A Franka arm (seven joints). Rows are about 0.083 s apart.
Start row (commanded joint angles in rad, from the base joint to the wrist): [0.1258, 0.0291, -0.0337, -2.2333, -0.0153, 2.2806, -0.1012]
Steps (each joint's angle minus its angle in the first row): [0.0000, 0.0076, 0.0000, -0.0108, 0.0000, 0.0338, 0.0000]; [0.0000, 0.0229, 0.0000, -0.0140, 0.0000, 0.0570, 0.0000]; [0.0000, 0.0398, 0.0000, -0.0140, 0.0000, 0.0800, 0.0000]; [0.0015, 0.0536, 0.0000, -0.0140, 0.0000, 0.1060, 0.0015]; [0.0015, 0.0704, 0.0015, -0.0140, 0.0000, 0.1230, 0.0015]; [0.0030, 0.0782, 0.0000, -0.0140, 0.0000, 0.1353, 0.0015]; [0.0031, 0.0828, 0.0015, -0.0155, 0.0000, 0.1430, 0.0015]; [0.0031, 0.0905, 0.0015, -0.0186, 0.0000, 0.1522, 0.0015]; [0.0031, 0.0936, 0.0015, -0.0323, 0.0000, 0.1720, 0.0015]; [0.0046, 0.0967, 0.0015, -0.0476, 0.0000, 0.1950, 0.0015]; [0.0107, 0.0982, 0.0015, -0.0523, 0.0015, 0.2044, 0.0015]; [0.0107, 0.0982, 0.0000, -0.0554, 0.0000, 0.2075, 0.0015]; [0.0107, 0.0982, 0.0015, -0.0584, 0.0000, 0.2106, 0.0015]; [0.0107, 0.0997, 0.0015, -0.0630, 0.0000, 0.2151, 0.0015]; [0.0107, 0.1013, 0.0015, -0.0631, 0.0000, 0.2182, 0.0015]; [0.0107, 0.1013, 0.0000, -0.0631, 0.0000, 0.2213, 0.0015]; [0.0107, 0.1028, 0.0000, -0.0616, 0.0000, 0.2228, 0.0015]
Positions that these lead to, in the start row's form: [0.1258, 0.0367, -0.0337, -2.2441, -0.0153, 2.3144, -0.1012]; [0.1258, 0.0520, -0.0337, -2.2473, -0.0153, 2.3376, -0.1012]; [0.1258, 0.0689, -0.0337, -2.2473, -0.0153, 2.3606, -0.1012]; [0.1273, 0.0827, -0.0337, -2.2473, -0.0153, 2.3866, -0.0997]; [0.1273, 0.0995, -0.0322, -2.2473, -0.0153, 2.4036, -0.0997]; [0.1288, 0.1073, -0.0337, -2.2473, -0.0153, 2.4159, -0.0997]; [0.1289, 0.1119, -0.0322, -2.2488, -0.0153, 2.4236, -0.0997]; [0.1289, 0.1196, -0.0322, -2.2519, -0.0153, 2.4328, -0.0997]; [0.1289, 0.1227, -0.0322, -2.2656, -0.0153, 2.4526, -0.0997]; [0.1304, 0.1258, -0.0322, -2.2809, -0.0153, 2.4756, -0.0997]; [0.1365, 0.1273, -0.0322, -2.2856, -0.0138, 2.4850, -0.0997]; [0.1365, 0.1273, -0.0337, -2.2887, -0.0153, 2.4881, -0.0997]; [0.1365, 0.1273, -0.0322, -2.2917, -0.0153, 2.4912, -0.0997]; [0.1365, 0.1288, -0.0322, -2.2963, -0.0153, 2.4957, -0.0997]; [0.1365, 0.1304, -0.0322, -2.2964, -0.0153, 2.4988, -0.0997]; [0.1365, 0.1304, -0.0337, -2.2964, -0.0153, 2.5019, -0.0997]; [0.1365, 0.1319, -0.0337, -2.2949, -0.0153, 2.5034, -0.0997]
